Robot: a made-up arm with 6 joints.
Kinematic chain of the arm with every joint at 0, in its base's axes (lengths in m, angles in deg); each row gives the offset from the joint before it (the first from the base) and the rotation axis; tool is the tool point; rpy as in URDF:
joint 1: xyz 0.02 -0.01 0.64 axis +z
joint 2: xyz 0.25 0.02 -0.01 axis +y
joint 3: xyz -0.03 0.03 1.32 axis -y
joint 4: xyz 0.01 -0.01 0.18 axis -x
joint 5: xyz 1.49 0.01 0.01 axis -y
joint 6: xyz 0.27 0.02 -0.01 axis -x
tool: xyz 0 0.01 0 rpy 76.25 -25.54 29.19
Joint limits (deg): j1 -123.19..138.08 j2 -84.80..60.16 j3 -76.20..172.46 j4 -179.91..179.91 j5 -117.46..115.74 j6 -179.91..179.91
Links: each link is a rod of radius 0.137 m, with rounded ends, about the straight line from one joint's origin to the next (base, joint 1, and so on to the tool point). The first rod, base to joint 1, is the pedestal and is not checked.
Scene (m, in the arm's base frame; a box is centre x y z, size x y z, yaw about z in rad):
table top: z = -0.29
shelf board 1: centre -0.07 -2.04 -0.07 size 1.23 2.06 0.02 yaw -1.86
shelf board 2: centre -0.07 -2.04 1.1 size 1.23 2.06 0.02 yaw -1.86
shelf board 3: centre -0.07 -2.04 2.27 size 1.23 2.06 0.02 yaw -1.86
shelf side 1: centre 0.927 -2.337 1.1 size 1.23 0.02 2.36 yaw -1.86
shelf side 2: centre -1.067 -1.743 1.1 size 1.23 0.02 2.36 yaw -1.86
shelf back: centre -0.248 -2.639 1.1 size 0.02 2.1 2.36 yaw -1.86
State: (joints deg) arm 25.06 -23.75 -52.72 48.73 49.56 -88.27
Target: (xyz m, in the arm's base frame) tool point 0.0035 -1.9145 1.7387
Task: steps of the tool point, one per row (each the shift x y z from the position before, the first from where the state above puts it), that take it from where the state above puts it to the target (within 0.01 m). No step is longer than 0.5 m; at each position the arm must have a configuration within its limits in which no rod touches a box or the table.
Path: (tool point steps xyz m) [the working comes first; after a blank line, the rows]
Joints at the target: -95.80 -1.94 -19.10 37.54 40.17 -88.90
Straight joint move there: clear.

1: 0.2120 -0.2639 0.0596
2: 0.1451 -0.3217 0.0572
3: 0.0627 -0.3620 0.0558
4: -0.0305 -0.3806 0.0535
5: -0.1281 -0.3751 0.0516
6: -0.2246 -0.3439 0.0492
7: -0.3124 -0.2877 0.0475
8: -0.3862 -0.2096 0.0447
9: -0.4393 -0.1123 0.0429

